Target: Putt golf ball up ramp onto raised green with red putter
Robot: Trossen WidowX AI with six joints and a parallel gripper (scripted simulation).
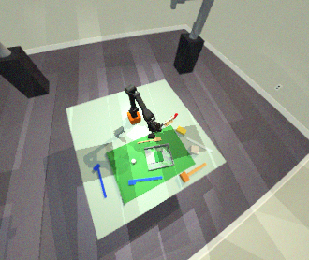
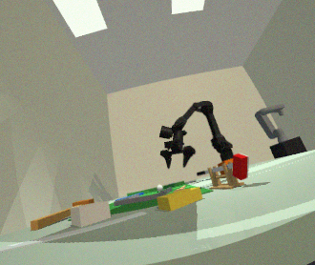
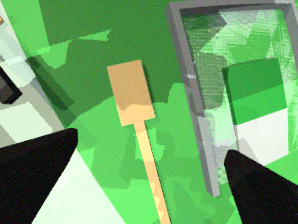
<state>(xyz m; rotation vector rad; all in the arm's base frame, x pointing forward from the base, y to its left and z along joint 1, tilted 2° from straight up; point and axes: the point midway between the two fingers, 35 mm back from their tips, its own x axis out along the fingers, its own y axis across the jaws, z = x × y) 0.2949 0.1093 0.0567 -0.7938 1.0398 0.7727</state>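
Now: gripper tip 2 cm to the left of the wooden stick and 11 cm above it. From my gripper tip the other things lie so: white golf ball 14 cm ahead, 26 cm to the right, 9 cm below; then green turf 17 cm ahead, 9 cm to the right, 11 cm below; then stand 14 cm behind, 23 cm to the left, 8 cm below.
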